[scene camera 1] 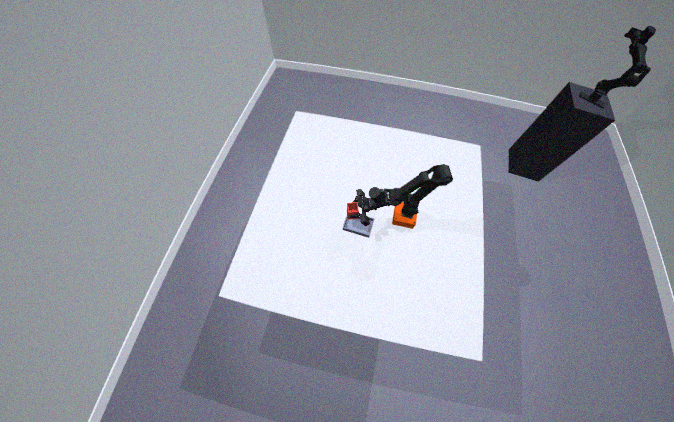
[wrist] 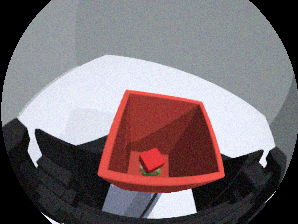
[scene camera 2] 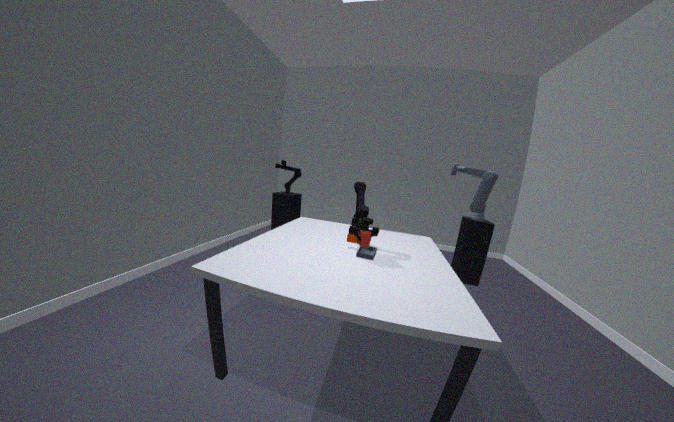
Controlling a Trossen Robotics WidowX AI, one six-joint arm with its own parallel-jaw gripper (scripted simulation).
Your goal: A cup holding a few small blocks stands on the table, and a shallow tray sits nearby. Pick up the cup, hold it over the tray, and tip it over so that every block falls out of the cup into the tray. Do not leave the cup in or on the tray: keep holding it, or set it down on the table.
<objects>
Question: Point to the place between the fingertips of the gripper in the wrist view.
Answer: At 154, 137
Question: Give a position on a red square cup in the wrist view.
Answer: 180, 129
</objects>
